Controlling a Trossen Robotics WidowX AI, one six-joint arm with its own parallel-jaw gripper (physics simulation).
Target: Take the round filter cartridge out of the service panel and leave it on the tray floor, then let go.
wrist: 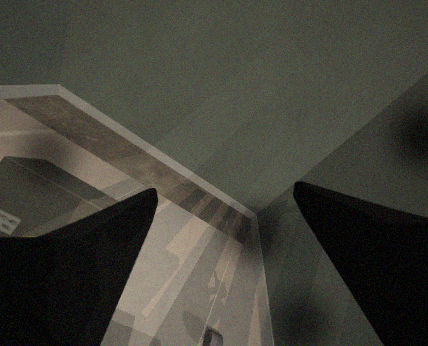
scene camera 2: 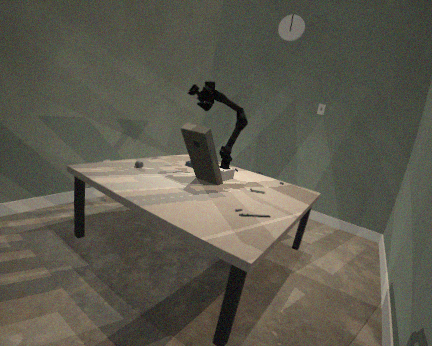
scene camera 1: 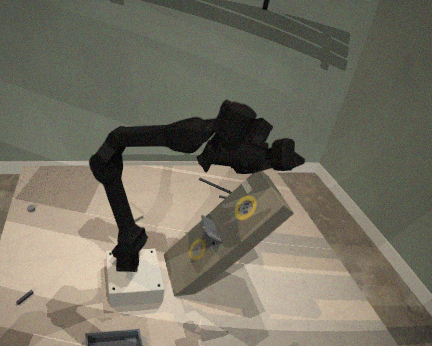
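The service panel (scene camera 1: pixel 185 265) (scene camera 2: pixel 202 157) (wrist: pixel 55 190) leans on the table. In scene camera 1, a grey round part (scene camera 1: pixel 245 207) sits in its upper yellow ring and a fainter round part (scene camera 1: pixel 198 249) in the lower one; I cannot tell for certain which is the filter cartridge. A grey lever-like piece (scene camera 1: pixel 211 232) sticks out between them. The tray (scene camera 1: pixel 112 331) shows in part at the bottom edge of scene camera 1. My gripper (scene camera 1: pixel 252 165) (scene camera 2: pixel 199 98) (wrist: pixel 225 191) is open and empty, high above the panel's upper end. The rings are out of view or hidden in the wrist view.
The white arm base (scene camera 1: pixel 135 285) stands beside the panel. Thin dark rods (scene camera 1: pixel 215 185) (scene camera 2: pixel 255 215) and a short rod (scene camera 1: pixel 25 297) lie on the table. A small grey round object (scene camera 2: pixel 139 164) is near the table's far left edge. Walls rise around the table.
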